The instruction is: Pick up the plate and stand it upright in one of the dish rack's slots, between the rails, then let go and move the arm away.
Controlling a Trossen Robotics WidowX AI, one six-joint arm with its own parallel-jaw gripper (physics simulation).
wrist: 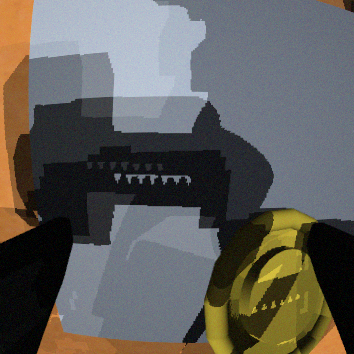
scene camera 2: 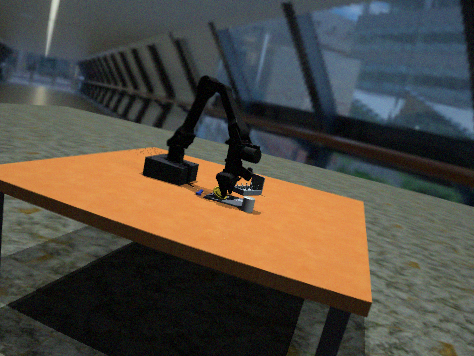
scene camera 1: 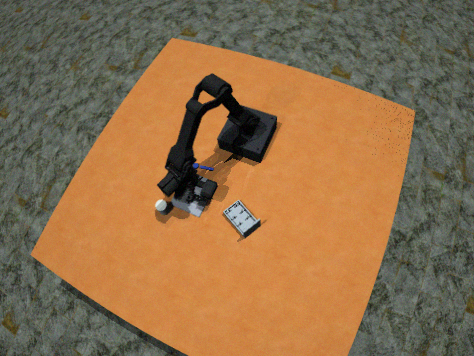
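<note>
The yellow plate is on the grey board. It looks tilted, with one edge raised. In scene camera 1 the arm hides it. My gripper is open, low over the board and pointing down, with nothing held between its fingers. In the wrist view the right finger overlaps the plate's right edge; whether they touch I cannot tell. The left finger is well clear of the plate. The dish rack, pale with short pegs and a dark end wall, stands apart from the board.
A white-topped grey cylinder stands close beside the board, near the gripper. A small blue object lies on the orange table, on the arm-base side of the board.
</note>
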